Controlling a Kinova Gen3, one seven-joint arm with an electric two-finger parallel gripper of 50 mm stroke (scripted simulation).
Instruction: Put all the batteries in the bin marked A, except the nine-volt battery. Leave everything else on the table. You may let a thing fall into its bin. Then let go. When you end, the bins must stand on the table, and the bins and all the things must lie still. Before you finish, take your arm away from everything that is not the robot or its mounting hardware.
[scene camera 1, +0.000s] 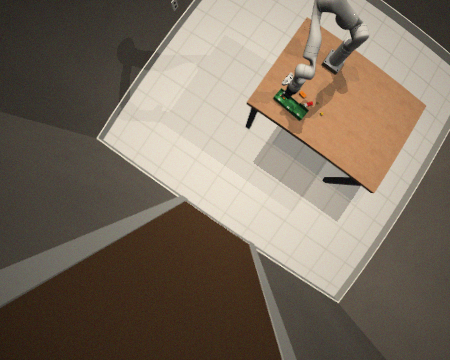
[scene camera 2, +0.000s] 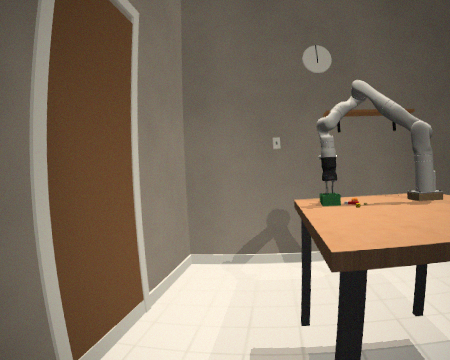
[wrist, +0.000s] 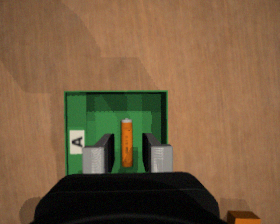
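The wrist view takes in a green bin strip (wrist: 88, 115) together with the gripper (wrist: 128, 146).
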